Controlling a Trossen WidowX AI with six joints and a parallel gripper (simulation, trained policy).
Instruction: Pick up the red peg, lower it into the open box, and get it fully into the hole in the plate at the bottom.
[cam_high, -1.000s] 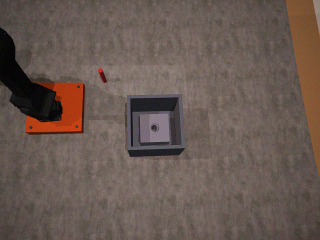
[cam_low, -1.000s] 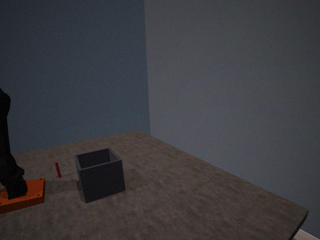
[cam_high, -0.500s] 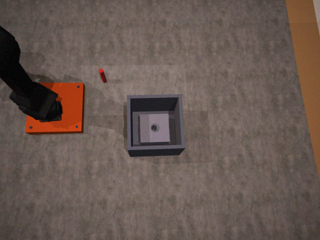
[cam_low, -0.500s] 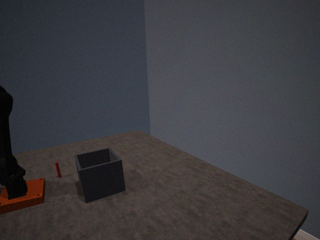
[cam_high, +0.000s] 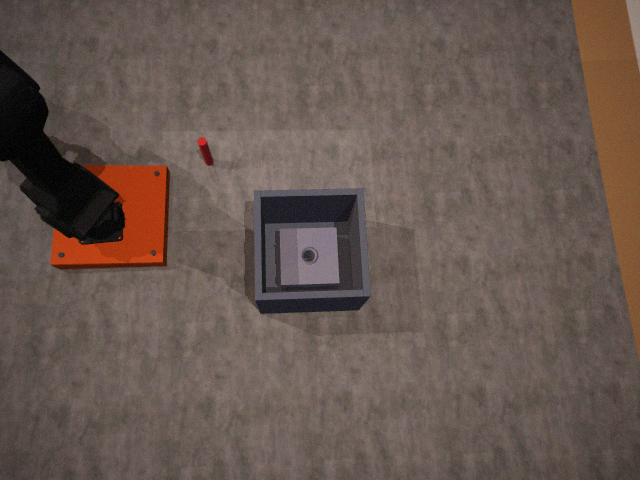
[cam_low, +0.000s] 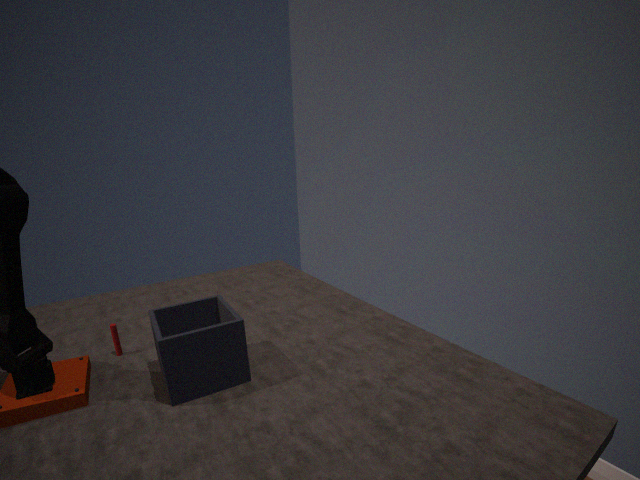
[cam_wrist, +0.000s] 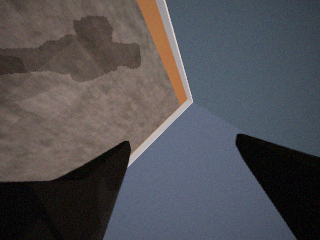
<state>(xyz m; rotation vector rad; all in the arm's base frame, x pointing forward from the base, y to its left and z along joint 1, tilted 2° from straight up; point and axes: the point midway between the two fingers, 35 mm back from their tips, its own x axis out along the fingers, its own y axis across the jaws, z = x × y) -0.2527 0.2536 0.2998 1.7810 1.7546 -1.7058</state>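
Right now the red peg is 43 cm ahead of my gripper tip, 27 cm below it and 18 cm to the right of it. The rest, counted from my gripper tip: plate: 57 cm ahead, 38 cm to the right, 27 cm below.
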